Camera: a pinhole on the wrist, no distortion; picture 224 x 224 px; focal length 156.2 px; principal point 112.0 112.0 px. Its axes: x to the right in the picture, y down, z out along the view. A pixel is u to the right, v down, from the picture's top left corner.
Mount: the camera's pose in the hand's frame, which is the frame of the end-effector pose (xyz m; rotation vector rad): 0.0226 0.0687 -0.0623 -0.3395 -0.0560 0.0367
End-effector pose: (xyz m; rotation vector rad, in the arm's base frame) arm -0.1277 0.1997 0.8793 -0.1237 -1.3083 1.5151
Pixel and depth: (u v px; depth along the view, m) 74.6 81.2 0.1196
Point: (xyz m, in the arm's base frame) -0.2131 0.1693 0.8306
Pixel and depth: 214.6 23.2 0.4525
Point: -0.5507 0.1203 1.2246
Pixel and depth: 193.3 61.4 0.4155
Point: -0.5268 0.1292 1.0752
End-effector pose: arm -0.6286 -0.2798 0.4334 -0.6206 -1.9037 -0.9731
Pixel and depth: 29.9 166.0 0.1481
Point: -0.5053 -0.1437 0.4211
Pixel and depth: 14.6 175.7 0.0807
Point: -0.5218 -0.2104 0.4514
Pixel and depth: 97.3 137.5 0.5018
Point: -0.5576 0.2070 0.3865
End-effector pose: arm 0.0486 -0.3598 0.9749 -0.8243 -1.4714 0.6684
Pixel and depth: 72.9 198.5 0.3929
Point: -0.1421 -0.1996 0.5728
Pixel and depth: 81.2 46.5 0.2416
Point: -0.1425 -0.3467 0.8976
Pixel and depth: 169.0 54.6 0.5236
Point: -0.4432 -0.1324 0.9897
